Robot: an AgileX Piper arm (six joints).
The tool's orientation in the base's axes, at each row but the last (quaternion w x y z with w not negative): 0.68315, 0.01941, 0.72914, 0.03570; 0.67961, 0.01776, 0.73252, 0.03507; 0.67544, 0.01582, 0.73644, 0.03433; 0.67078, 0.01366, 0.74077, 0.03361; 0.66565, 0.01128, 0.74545, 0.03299; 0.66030, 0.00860, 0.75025, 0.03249; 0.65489, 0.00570, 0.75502, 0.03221; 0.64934, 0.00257, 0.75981, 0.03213; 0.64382, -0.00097, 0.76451, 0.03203; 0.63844, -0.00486, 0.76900, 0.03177
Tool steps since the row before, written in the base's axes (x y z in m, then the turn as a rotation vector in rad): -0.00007, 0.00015, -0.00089, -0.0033, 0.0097, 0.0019; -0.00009, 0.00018, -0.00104, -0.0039, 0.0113, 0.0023; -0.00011, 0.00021, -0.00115, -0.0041, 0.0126, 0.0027; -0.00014, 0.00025, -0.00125, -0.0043, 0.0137, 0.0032; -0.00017, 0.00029, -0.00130, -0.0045, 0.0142, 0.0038; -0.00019, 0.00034, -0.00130, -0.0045, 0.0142, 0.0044; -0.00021, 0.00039, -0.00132, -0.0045, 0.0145, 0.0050; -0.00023, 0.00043, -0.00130, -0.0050, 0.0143, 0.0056; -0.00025, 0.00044, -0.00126, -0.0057, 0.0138, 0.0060; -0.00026, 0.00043, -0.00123, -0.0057, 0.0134, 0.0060
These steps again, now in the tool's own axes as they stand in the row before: 0.00090, 0.00008, -0.00001, -0.0009, 0.0099, -0.0032; 0.00105, 0.00010, -0.00001, -0.0012, 0.0115, -0.0037; 0.00117, 0.00013, -0.00001, -0.0014, 0.0129, -0.0039; 0.00127, 0.00017, -0.00001, -0.0019, 0.0140, -0.0042; 0.00133, 0.00021, -0.00001, -0.0024, 0.0145, -0.0044; 0.00133, 0.00027, -0.00001, -0.0030, 0.0146, -0.0045; 0.00135, 0.00032, -0.00001, -0.0036, 0.0149, -0.0046; 0.00134, 0.00037, -0.00001, -0.0041, 0.0148, -0.0052; 0.00130, 0.00039, -0.00001, -0.0044, 0.0143, -0.0059; 0.00127, 0.00039, -0.00001, -0.0044, 0.0139, -0.0060
